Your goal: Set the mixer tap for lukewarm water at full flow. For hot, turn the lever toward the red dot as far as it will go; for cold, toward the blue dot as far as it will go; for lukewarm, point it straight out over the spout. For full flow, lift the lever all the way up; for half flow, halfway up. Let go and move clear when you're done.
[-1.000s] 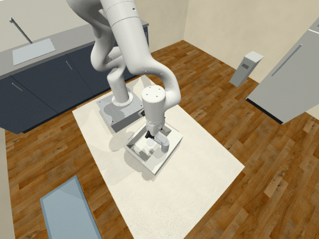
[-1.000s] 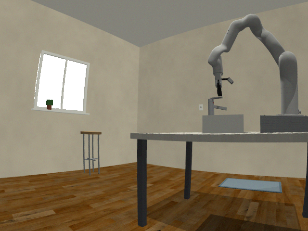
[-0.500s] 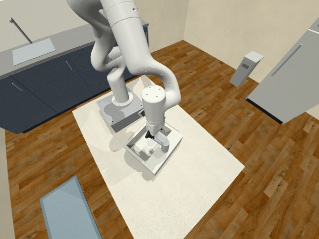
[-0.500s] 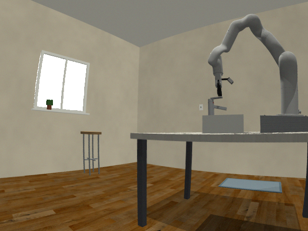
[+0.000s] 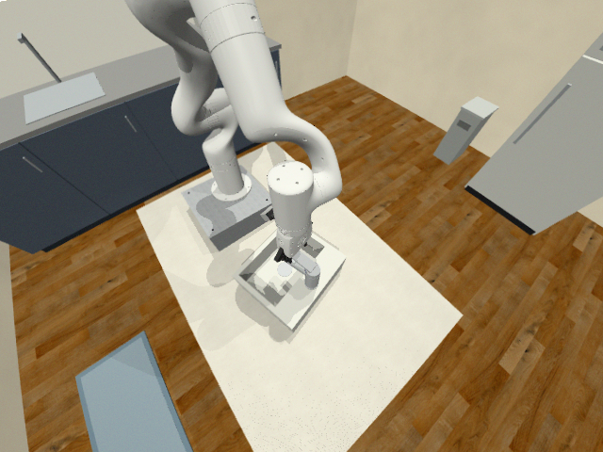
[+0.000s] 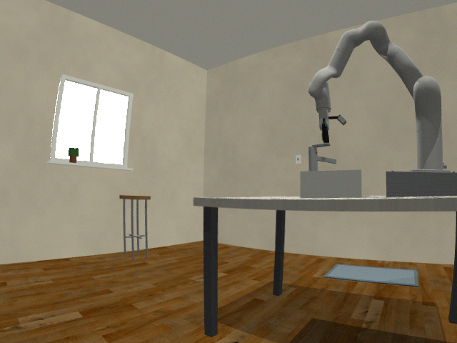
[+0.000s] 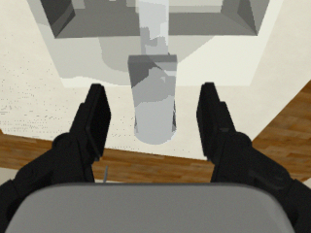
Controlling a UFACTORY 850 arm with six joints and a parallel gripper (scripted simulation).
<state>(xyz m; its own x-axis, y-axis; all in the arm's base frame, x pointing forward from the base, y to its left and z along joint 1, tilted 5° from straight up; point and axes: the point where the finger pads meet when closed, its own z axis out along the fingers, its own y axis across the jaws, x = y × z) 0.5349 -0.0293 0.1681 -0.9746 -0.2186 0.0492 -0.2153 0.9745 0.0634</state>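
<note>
The grey lever is 40 mm below my hand, 30 mm ahead of it and 10 mm to the left of it. The rest, counted from my hand: grey mixer tap: 80 mm below, 50 mm ahead, 10 mm to the left; then sink basin: 270 mm below, 40 mm behind, 10 mm to the right.
</note>
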